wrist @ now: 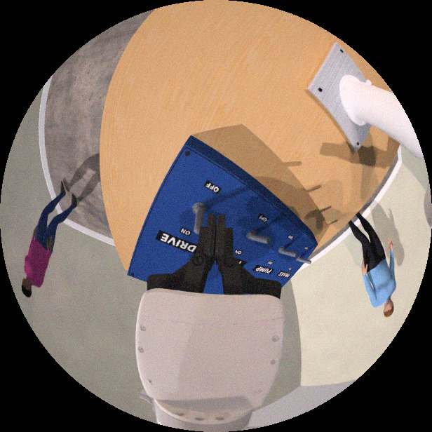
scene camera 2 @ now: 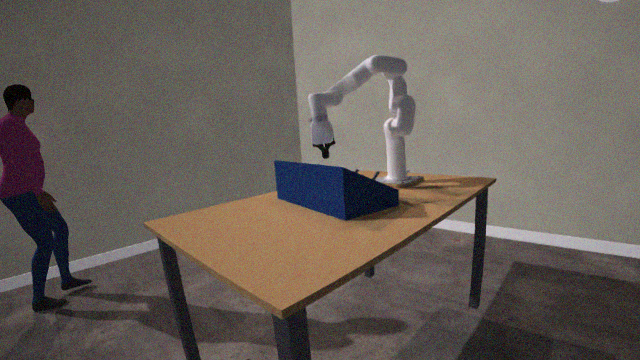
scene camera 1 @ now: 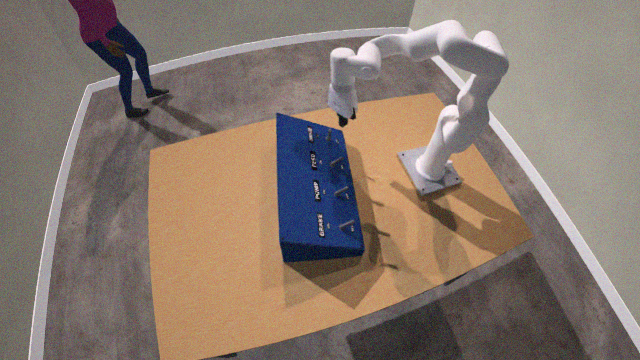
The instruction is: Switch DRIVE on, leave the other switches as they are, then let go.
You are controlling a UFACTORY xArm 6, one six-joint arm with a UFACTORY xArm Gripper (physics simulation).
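Places are measured from the arm's base along level axes (x left, y back, z up), in centimetres.
Pixels of known places: gripper, fingertip midpoint: (scene camera 2: 326, 158) (scene camera 1: 343, 124); arm's base, origin of the base link: (scene camera 2: 397, 178) (scene camera 1: 430, 168).
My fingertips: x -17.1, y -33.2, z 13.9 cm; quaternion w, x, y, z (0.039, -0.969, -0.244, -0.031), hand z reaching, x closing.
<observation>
Ahead of a thing's pixels: the offset from my fingertips to its top centre. Level surfaces: height alone.
A blue sloped switch panel (scene camera 1: 300, 200) (scene camera 2: 310, 187) (wrist: 165, 210) stands on the table. The DRIVE lever {dz -2.1, dx -0.3, dy -4.8 cm} (scene camera 1: 329, 134) (wrist: 198, 219) leans toward its ON mark in the wrist view. The FEED lever {dz -3.1, dx +11.7, dy -5.4 cm} (scene camera 1: 337, 162) (wrist: 259, 237), PUMP lever {dz -3.1, dx +23.6, dy -7.4 cm} (scene camera 1: 342, 192) (wrist: 288, 251) and BRAKE lever {dz -3.1, dx +35.4, dy -9.4 cm} (scene camera 1: 347, 226) (wrist: 303, 259) lean toward their OFF marks. My gripper (scene camera 1: 343, 121) (scene camera 2: 325, 156) (wrist: 216, 222) is shut with nothing between its fingers. It hangs above the DRIVE end of the panel, apart from the lever. The fingers hide part of the FEED label in the wrist view.
The wooden table {dz -16.1 cm} (scene camera 1: 210, 210) (scene camera 2: 240, 245) (wrist: 210, 60) carries the panel and the arm's base plate (scene camera 1: 440, 185) (wrist: 325, 75). A person in a pink top (scene camera 1: 100, 20) (scene camera 2: 20, 150) (wrist: 39, 260) stands beyond the table. Another in blue (wrist: 378, 280) shows in the wrist view.
</observation>
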